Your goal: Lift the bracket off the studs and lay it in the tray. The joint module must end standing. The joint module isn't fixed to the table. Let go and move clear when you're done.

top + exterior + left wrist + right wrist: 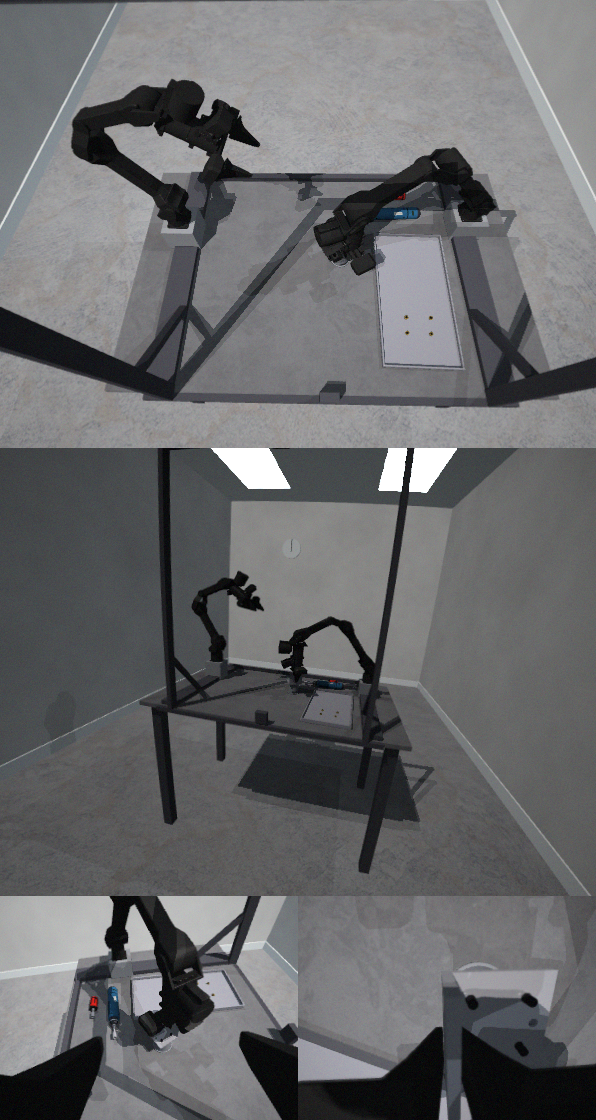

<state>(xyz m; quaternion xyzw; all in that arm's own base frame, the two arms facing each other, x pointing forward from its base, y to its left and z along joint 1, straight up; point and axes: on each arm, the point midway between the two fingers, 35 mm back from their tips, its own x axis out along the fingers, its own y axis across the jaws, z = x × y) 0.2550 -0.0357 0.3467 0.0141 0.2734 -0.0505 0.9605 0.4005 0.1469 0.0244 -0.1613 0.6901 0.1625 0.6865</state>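
Right now the tray is 20 cm to the right of my right hand, 11 cm behind it and 10 cm below it. The rest, counted from my right hand: round joint module (7 cm below, 3 cm ahead, 1 cm to the left); then small red tool (26 cm ahead, 19 cm to the right, 9 cm below); then grey bracket (3 cm below, 3 cm ahead, 1 cm to the left).
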